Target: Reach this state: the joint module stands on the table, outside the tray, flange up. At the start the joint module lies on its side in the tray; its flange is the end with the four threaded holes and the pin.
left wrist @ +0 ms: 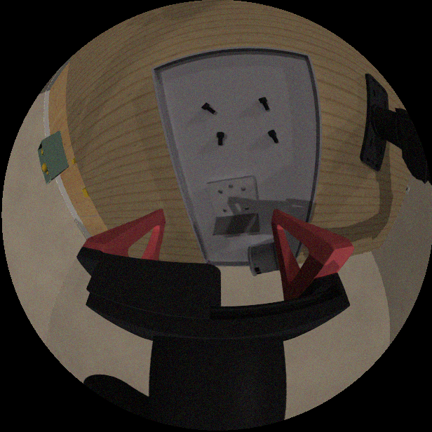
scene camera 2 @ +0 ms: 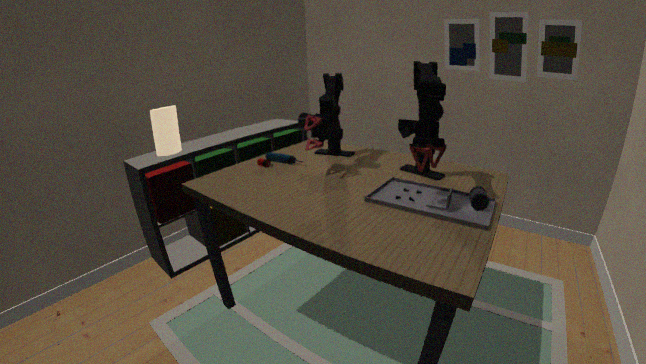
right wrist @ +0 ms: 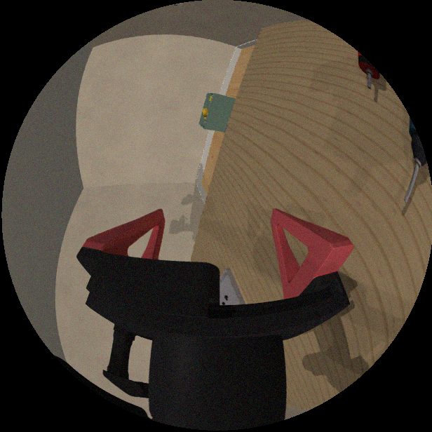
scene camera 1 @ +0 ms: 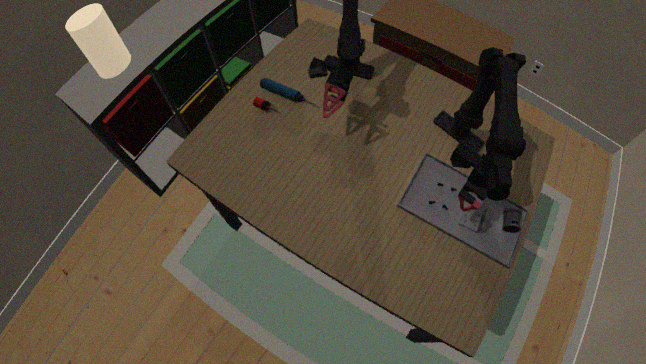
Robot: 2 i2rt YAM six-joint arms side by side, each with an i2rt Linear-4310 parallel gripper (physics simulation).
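Places are measured from the left arm's base along level axes (x ahead, y left, z up), in metres.
Pixels of known places: left gripper, fingertip midpoint: (scene camera 2: 427, 169) (scene camera 1: 469, 198); right gripper, fingertip midpoint: (scene camera 2: 306, 140) (scene camera 1: 325, 114); left arm's base at its link origin: (scene camera 2: 422, 172) (scene camera 1: 458, 132); right arm's base at its link origin: (scene camera 2: 334, 153).
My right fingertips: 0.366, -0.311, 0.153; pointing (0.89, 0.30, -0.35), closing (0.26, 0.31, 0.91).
Note:
For each thing: its middle in the pictures, then the offset to it from my right fingertips, as dx, dy, dz. "*": a spot on its surface instead.
- joint module at the middle of its body: (scene camera 1: 511, 219) (scene camera 2: 478, 198) -0.201, +0.642, -0.118
- grey tray at a spot on its surface: (scene camera 1: 418, 194) (scene camera 2: 385, 195) * -0.063, +0.347, -0.149
- light grey angled bracket at the middle of its body: (scene camera 1: 473, 216) (scene camera 2: 439, 197) -0.117, +0.532, -0.121
- blue screwdriver at the middle of its body: (scene camera 1: 287, 92) (scene camera 2: 284, 158) -0.046, -0.242, -0.133
- red screwdriver at the middle of its body: (scene camera 1: 265, 105) (scene camera 2: 266, 163) +0.046, -0.257, -0.136
The joint module (scene camera 1: 511, 220) (scene camera 2: 479, 198) (left wrist: 263, 258), a dark grey cylinder, lies on its side in the grey tray (scene camera 1: 418, 194) (scene camera 2: 384, 193) (left wrist: 185, 90), near the end at the table's right edge. A dark round end faces scene camera 2; the flange's holes and pin cannot be made out. A finger partly covers the module in the left wrist view. My left gripper (scene camera 1: 470, 204) (scene camera 2: 428, 168) (left wrist: 217, 215) is open and empty, above the tray and apart from the module. My right gripper (scene camera 2: 307, 139) (right wrist: 217, 214) is open and empty, above the table's far left part.
A light grey angled bracket (scene camera 1: 471, 220) (scene camera 2: 449, 199) (left wrist: 234, 195) stands in the tray beside the module. Several black bolts (scene camera 1: 440, 184) (scene camera 2: 406, 190) (left wrist: 209, 108) lie at its other end. A blue screwdriver (scene camera 1: 280, 90) (scene camera 2: 281, 158) and a red screwdriver (scene camera 1: 260, 103) (scene camera 2: 263, 162) lie at the table's left.

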